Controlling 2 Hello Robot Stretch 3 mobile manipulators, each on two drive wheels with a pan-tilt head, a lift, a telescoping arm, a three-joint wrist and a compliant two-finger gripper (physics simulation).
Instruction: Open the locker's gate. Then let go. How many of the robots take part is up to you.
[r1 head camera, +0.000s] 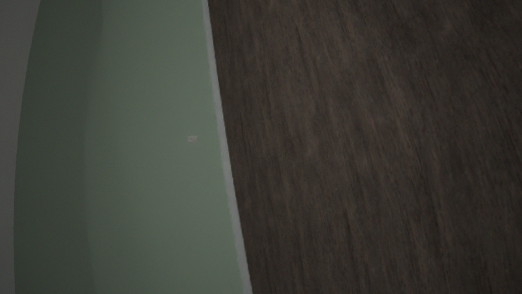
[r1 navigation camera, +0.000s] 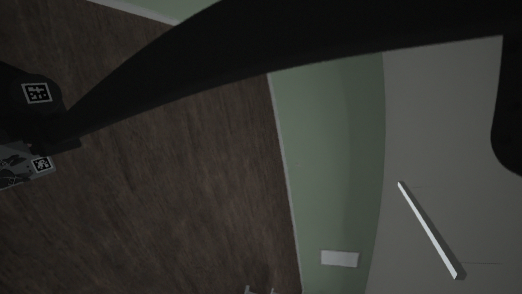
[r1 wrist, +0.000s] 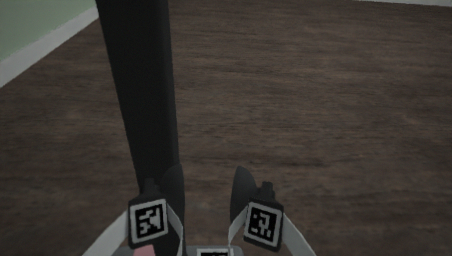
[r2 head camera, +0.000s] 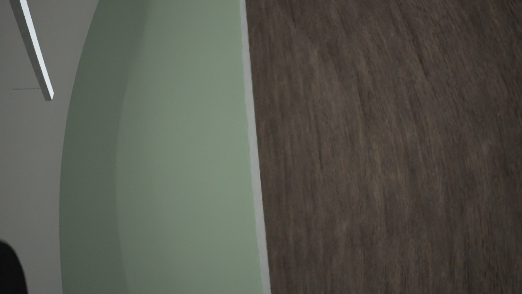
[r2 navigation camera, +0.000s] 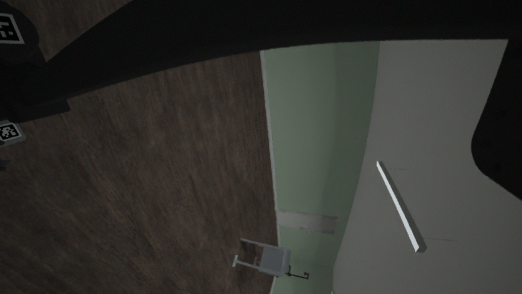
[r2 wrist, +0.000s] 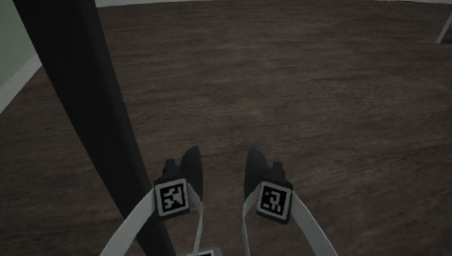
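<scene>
The locker and its gate do not show for certain in any view. My r1 gripper (r1 wrist: 208, 175) is open in the r1 wrist view, with bare space between its two dark fingertips, above the brown floor (r1 wrist: 320, 110). My r2 gripper (r2 wrist: 224, 155) is open in the r2 wrist view, also with no object between its fingertips, above the brown floor (r2 wrist: 300, 90). Neither gripper is near a gate or a handle.
In the sideways r2 navigation view, a grey box-like stand (r2 navigation camera: 274, 260) on legs, with a black fitting (r2 navigation camera: 299, 275), is near the green wall (r2 navigation camera: 315, 125). The r1 head view shows a green wall (r1 head camera: 155, 175). A ceiling lamp (r1 navigation camera: 430, 230) (r2 navigation camera: 400, 205) (r2 head camera: 37, 50) hangs overhead.
</scene>
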